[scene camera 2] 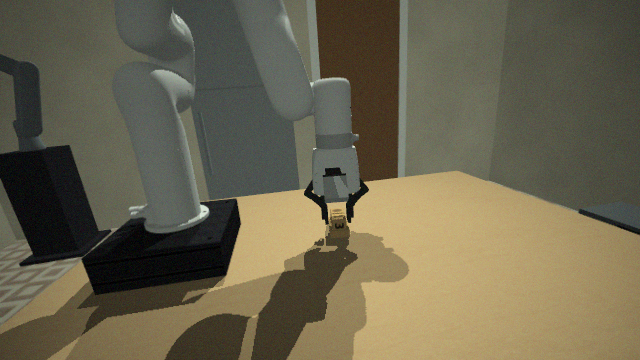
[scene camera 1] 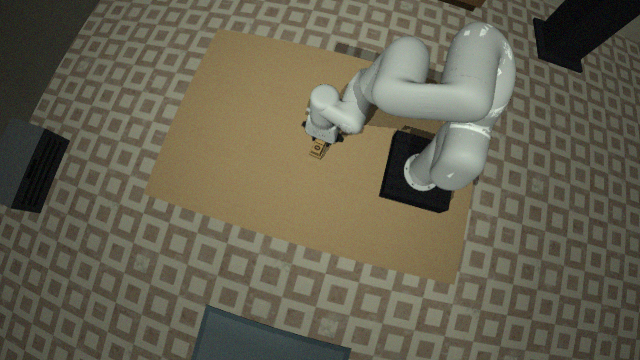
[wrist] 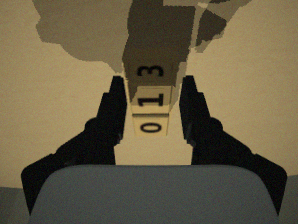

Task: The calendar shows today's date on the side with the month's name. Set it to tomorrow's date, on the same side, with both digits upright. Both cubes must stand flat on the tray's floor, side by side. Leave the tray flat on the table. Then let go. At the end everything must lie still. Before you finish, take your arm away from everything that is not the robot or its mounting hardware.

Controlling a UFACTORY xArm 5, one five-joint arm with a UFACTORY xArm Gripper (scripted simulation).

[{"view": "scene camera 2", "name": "my gripper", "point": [337, 221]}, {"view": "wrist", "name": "my gripper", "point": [153, 89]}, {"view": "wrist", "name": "wooden calendar tray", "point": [130, 55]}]
